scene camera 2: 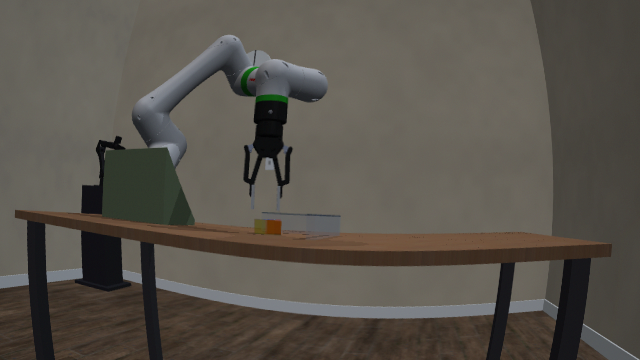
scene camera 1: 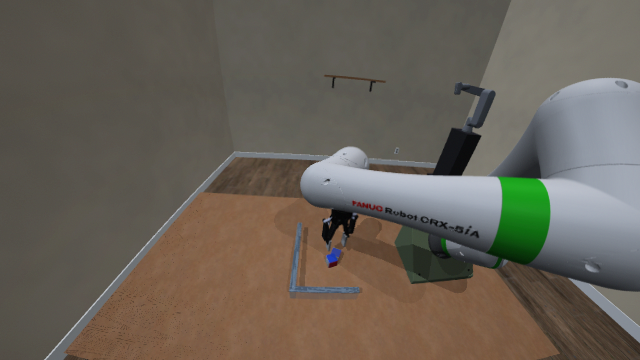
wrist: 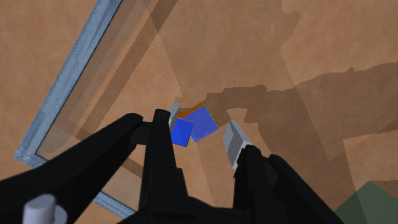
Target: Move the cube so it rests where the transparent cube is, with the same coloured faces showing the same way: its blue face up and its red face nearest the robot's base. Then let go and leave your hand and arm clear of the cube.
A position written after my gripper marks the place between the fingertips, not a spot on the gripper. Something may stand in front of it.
Observation:
In view: my gripper (scene camera 2: 265, 210) and a transparent cube (wrist: 204, 123).
My gripper shows as well in the wrist view (wrist: 202, 121).

